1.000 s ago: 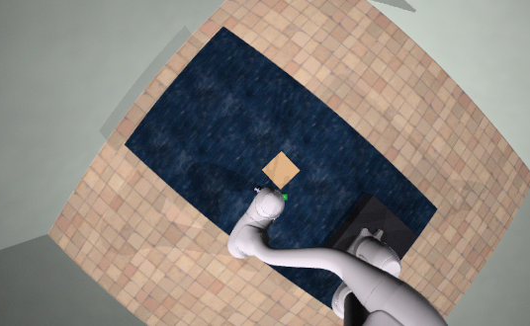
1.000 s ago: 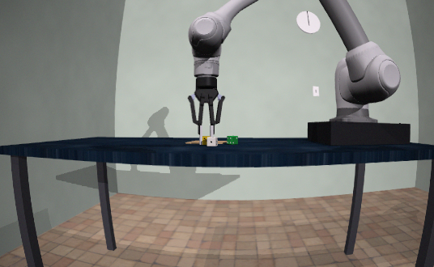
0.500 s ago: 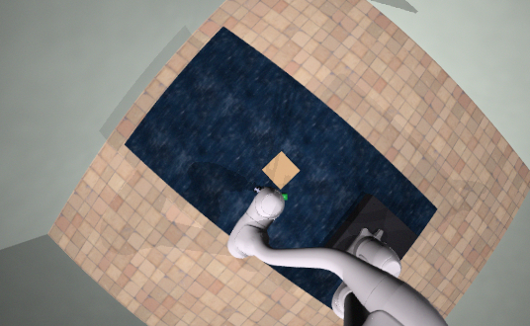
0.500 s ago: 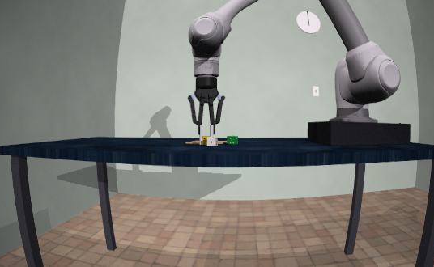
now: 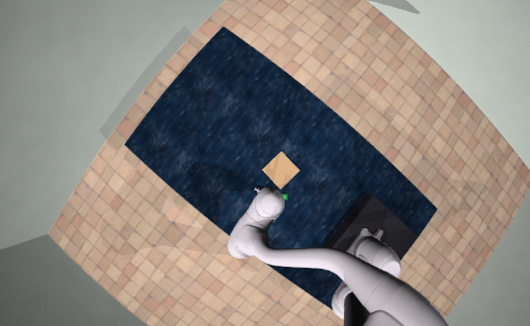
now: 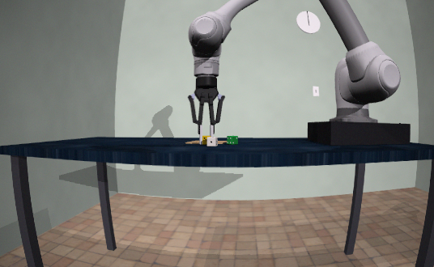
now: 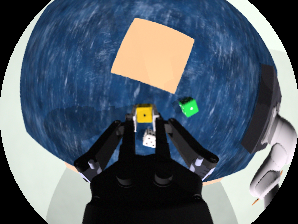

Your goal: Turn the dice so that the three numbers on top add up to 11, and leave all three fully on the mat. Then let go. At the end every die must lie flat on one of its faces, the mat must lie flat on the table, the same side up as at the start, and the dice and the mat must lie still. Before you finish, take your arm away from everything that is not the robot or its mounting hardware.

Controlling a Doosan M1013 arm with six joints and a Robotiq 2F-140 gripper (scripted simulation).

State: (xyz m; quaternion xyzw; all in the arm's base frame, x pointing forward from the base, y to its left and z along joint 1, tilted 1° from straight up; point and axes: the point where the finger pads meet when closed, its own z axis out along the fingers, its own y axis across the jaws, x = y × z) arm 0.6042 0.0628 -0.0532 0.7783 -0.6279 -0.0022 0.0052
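Now: the tan mat 130 mm to the right of my hand and 30 mm below it. The rest, counted from my hand: white die (60 mm to the left, 20 mm below, 20 mm behind); then green die (90 mm behind, 30 mm to the right, 20 mm below); then yellow die (20 mm below).
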